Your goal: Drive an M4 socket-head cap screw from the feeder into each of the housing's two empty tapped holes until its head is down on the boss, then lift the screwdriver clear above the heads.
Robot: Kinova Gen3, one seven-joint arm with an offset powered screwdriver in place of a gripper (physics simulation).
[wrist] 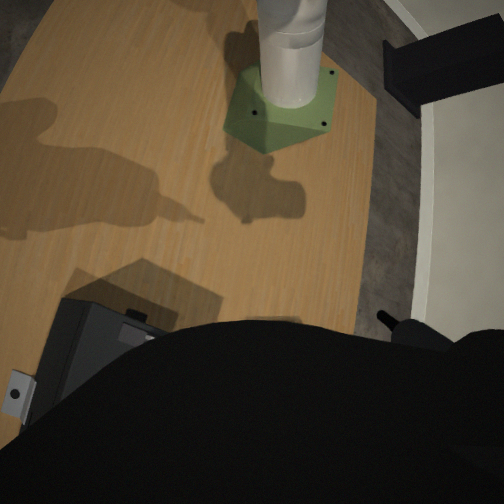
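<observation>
The black screwdriver body (280, 415) fills the lower half of the wrist view. A short black tip (385, 317) sticks out up and to the left from its right side; no screw shows on it. A dark grey box (85, 350) stands on the wooden table at the lower left, partly hidden behind the tool. It has a light grey tab with one dark hole (16, 394) at its left corner, and a small black part (136, 315) and a lighter grey patch (132, 334) on top. No loose screw or tapped boss is visible.
The arm's grey column (290, 55) rises from a green base plate (280, 112) at the table's far end. The table's right edge (367, 210) borders grey floor. A dark block (445, 62) sits by a pale wall at the upper right.
</observation>
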